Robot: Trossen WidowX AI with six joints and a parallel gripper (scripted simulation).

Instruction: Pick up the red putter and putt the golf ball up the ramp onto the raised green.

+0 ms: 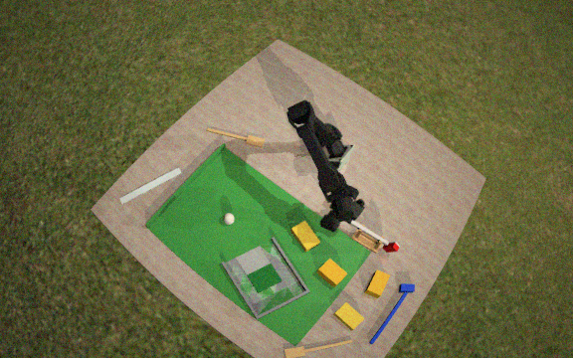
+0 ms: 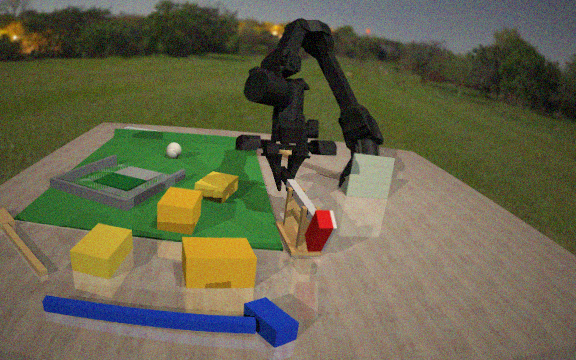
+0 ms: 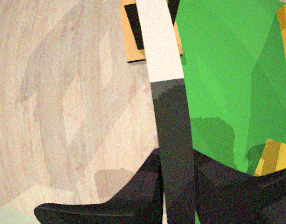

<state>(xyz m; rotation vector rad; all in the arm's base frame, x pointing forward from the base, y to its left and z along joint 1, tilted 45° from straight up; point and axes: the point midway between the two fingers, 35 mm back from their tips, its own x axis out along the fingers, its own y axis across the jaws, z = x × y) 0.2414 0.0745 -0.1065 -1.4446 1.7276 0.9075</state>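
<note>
The red putter lies 110 mm to the left of my gripper tip and 20 mm above it. Also, from my gripper tip: green mat: 230 mm ahead, 230 mm to the right, 40 mm below; white golf ball: 210 mm ahead, 350 mm to the right, 20 mm below; wooden stand: 10 mm ahead, 130 mm to the left, 10 mm below.
</note>
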